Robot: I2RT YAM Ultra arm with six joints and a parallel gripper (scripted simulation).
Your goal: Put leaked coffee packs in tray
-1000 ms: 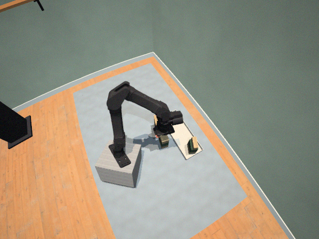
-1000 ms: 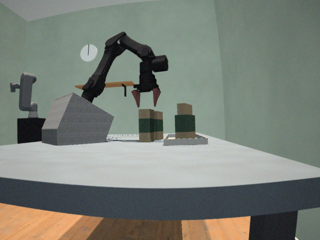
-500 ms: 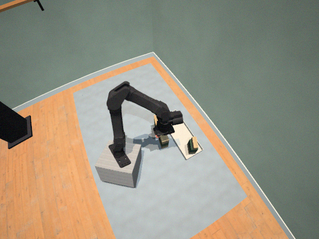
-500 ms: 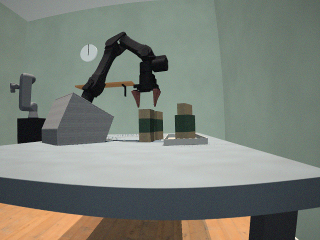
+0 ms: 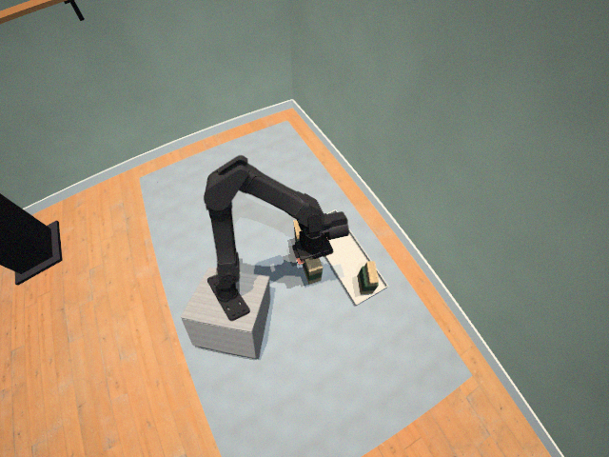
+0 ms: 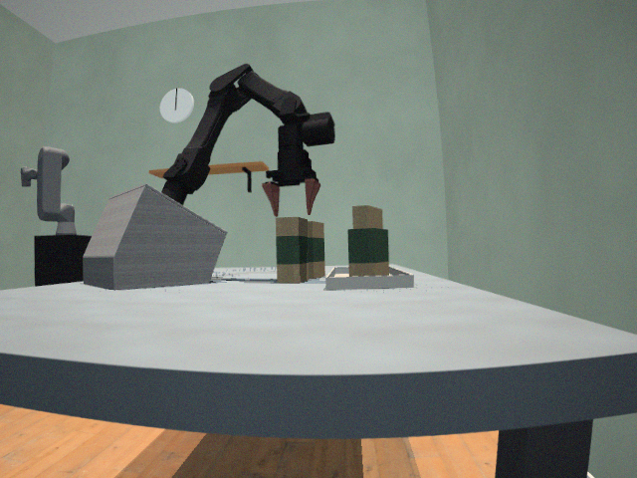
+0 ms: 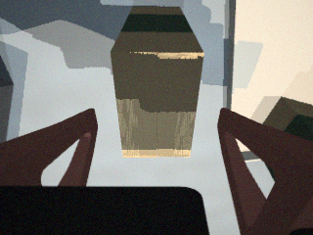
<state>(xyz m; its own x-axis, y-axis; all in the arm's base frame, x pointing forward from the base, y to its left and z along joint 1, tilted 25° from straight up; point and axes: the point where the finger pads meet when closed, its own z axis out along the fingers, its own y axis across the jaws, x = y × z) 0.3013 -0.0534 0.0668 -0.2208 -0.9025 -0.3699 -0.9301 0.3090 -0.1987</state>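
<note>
Right now the white tray is 160 mm ahead of my hand, 10 mm to the right of it and 150 mm below it.
</note>
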